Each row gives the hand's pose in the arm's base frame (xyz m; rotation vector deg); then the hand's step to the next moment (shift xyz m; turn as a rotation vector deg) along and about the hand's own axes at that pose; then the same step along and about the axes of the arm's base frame.
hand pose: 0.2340 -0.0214 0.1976 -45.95 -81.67 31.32
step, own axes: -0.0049 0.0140 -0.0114 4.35 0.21 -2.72
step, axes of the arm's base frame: 0.0126 0.0034 -0.0134 3.13 3.00 2.76
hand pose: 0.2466 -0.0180 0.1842 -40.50 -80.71 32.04
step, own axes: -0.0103 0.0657 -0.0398 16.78 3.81 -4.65
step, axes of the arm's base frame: 0.0425 0.0328 -0.0559 6.45 14.24 8.56
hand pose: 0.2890 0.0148 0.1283 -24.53 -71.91 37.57
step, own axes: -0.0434 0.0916 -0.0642 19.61 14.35 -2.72
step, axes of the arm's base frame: 0.0345 0.0429 -0.1066 2.77 23.87 4.51
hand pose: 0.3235 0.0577 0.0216 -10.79 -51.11 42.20
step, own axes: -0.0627 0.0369 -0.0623 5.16 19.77 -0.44
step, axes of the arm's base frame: 0.0036 -0.0046 -0.0956 -7.55 18.12 -5.69
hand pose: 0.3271 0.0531 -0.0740 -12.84 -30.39 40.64
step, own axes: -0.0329 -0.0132 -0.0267 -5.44 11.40 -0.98
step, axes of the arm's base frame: 0.0008 -0.0323 -0.0304 -9.30 4.80 -7.14
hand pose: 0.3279 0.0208 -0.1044 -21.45 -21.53 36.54
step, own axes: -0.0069 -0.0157 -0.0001 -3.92 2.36 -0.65
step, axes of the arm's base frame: 0.0028 -0.0160 0.0054 -3.80 -0.88 -2.48
